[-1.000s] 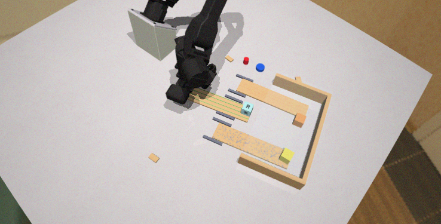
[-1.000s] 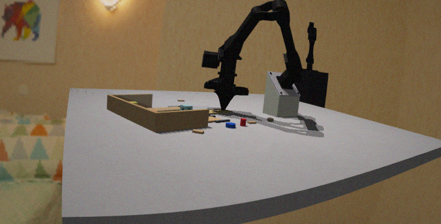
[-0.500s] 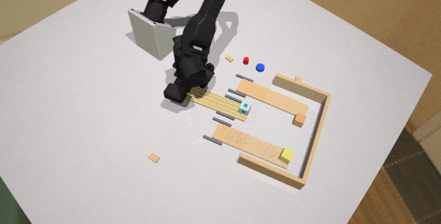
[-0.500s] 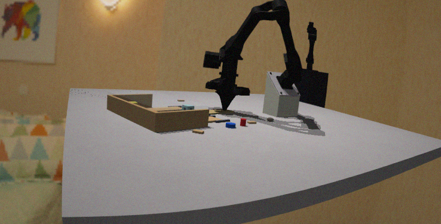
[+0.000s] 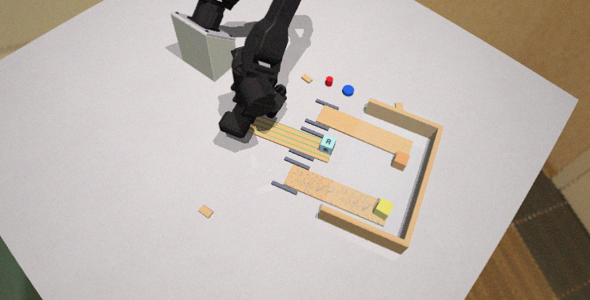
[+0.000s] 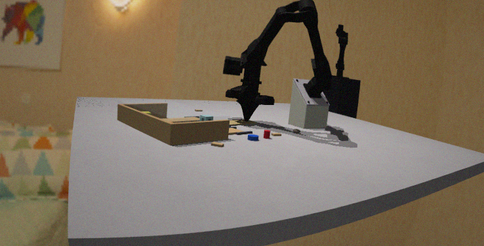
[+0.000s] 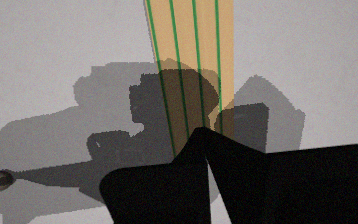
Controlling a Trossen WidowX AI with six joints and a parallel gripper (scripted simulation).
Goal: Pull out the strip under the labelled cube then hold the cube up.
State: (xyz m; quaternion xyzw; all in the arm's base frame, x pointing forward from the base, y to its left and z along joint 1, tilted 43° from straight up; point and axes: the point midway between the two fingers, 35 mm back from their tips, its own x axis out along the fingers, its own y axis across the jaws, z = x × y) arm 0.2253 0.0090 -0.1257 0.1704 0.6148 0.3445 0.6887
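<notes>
Right now my gripper tip is 9 cm short of the green-striped strip and 2 cm to the right of it. From my gripper tip the other things lie so: blue disc: 13 cm ahead, 24 cm to the left; then teal cube marked r: 19 cm ahead, 6 cm to the left, 2 cm above; then red cylinder: 7 cm ahead, 23 cm to the left, 1 cm above.
</notes>
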